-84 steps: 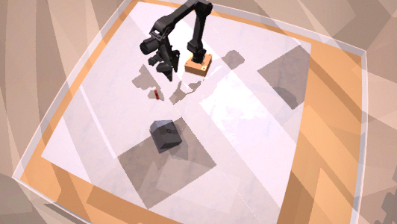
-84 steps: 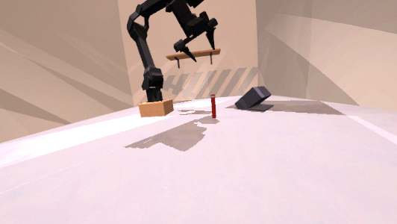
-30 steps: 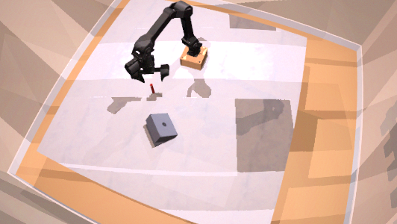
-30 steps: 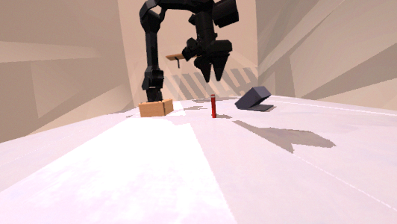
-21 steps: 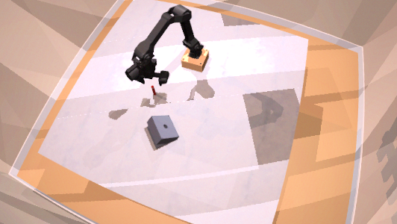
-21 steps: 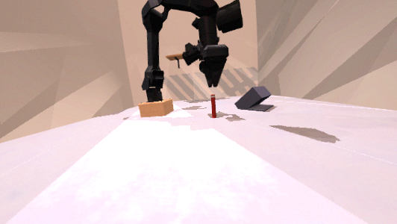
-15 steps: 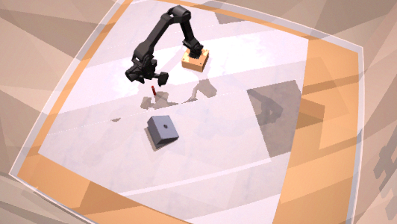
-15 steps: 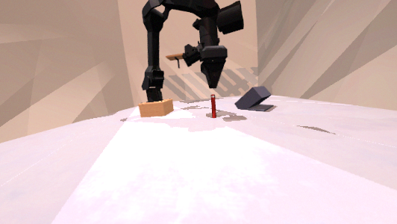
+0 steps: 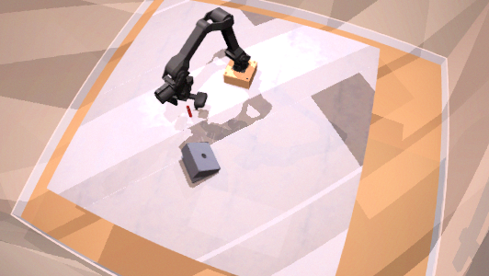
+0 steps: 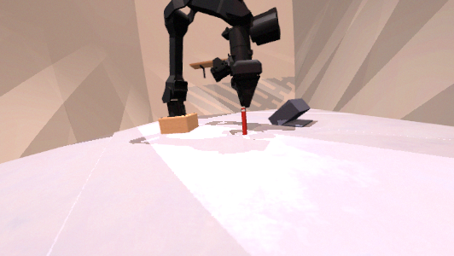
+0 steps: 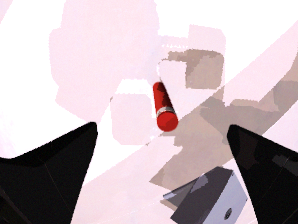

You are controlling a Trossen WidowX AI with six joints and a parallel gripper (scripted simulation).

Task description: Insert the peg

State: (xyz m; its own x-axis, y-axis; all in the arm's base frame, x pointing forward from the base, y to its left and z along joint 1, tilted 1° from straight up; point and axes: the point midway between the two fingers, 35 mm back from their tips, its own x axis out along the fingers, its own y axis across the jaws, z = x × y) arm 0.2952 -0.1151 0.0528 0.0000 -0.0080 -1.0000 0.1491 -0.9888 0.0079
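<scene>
Right now my gripper tip is 30 mm above the red peg. Round my gripper tip: sloped panel: 180 mm ahead, 140 mm to the left, 50 mm below.
</scene>
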